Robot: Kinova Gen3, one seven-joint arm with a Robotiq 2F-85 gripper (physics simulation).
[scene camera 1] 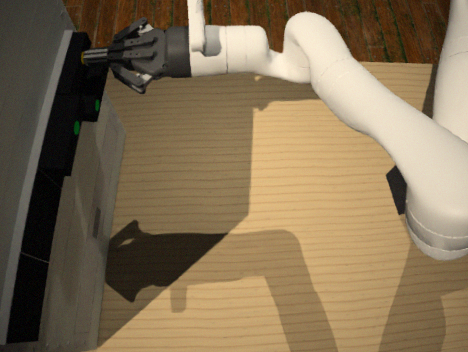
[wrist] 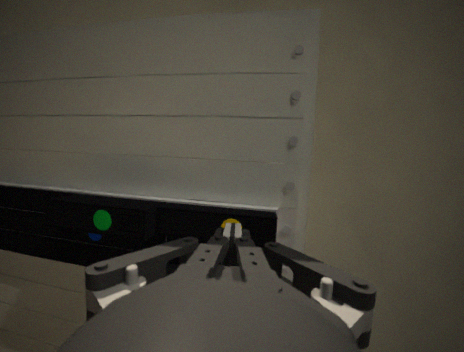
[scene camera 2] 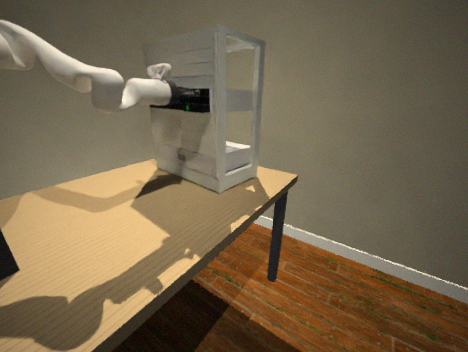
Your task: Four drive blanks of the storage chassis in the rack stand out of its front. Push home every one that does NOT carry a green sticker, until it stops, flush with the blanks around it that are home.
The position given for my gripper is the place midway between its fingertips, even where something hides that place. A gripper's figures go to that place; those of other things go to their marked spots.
My gripper (scene camera 1: 84,58): 64 cm from the lens. A light grey rack (scene camera 1: 62,229): 68 cm from the lens.
